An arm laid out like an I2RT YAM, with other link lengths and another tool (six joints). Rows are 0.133 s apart.
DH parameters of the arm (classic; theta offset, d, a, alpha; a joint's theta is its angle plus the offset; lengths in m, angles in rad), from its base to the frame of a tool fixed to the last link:
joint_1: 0 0.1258 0.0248 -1.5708
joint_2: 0 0 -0.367 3.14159
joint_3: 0.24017 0 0.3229 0
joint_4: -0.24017 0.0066 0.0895 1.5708
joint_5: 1.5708 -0.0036 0 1.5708
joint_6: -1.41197 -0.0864 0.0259 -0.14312
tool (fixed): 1.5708 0.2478 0 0
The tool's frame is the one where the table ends.
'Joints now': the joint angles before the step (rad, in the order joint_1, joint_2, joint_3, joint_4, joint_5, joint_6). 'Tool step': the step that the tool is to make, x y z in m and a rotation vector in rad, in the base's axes. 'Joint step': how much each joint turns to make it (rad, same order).
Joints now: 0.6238, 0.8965, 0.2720, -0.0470, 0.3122, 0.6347
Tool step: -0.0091, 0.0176, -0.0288, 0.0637, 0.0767, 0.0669
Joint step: 0.0193, 0.0466, -0.0421, 0.0526, -0.0983, 0.0459
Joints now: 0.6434, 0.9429, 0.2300, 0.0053, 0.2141, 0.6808
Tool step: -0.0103, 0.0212, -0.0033, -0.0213, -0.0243, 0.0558
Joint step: 0.1215, 0.0189, -0.0176, 0.0365, 0.0707, 0.0190
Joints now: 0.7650, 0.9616, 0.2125, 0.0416, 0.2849, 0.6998
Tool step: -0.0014, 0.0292, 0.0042, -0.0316, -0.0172, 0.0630
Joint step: 0.1040, 0.0729, 0.0319, 0.0294, 0.0534, 0.0011
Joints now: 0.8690, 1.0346, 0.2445, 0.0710, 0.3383, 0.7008
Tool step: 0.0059, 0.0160, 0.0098, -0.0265, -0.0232, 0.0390
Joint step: 0.0275, 0.0403, 0.0379, 0.0088, 0.0141, -0.0359
